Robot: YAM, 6 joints.
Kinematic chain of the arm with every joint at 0, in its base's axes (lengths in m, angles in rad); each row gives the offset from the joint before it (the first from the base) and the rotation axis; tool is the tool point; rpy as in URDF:
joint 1: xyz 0 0 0.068 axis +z
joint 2: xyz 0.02 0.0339 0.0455 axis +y
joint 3: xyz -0.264 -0.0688 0 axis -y
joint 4: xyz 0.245 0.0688 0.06 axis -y
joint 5: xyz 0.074 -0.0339 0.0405 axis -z
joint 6: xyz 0.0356 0 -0.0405 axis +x
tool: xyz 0 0 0 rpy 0 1.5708 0
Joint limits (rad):
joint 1: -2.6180..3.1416
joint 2: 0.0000..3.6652
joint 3: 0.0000..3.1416
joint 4: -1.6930..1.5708
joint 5: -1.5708..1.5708
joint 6: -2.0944..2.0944
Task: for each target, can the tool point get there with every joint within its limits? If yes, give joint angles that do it. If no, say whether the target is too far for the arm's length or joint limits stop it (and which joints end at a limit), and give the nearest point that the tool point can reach.
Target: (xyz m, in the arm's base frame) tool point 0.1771 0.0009 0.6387
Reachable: yes | joints -0.1780 1.3956 2.2150 -0.2867 -1.1345 -1.5168
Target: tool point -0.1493 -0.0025 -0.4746
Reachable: no: joint limits stop it (at a limit: joint 1, joint 2) | nearest point -0.1716 -0.0006 -0.3720 | short by 0.105 m
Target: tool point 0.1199 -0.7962 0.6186
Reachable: no: too far | nearest point 0.0814 -0.5402 0.4521 | short by 0.308 m
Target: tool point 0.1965 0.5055 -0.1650
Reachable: yes | joints 1.1931 3.3731 2.6514 -0.4572 -0.1060 0.7815
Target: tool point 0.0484 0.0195 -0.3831
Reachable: no: joint limits stop it (at a limit: joint 2) | nearest point 0.0714 0.0288 -0.3370 | short by 0.052 m
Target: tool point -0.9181 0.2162 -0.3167
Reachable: no: too far | nearest point -0.5716 0.1346 -0.1508 | short by 0.393 m
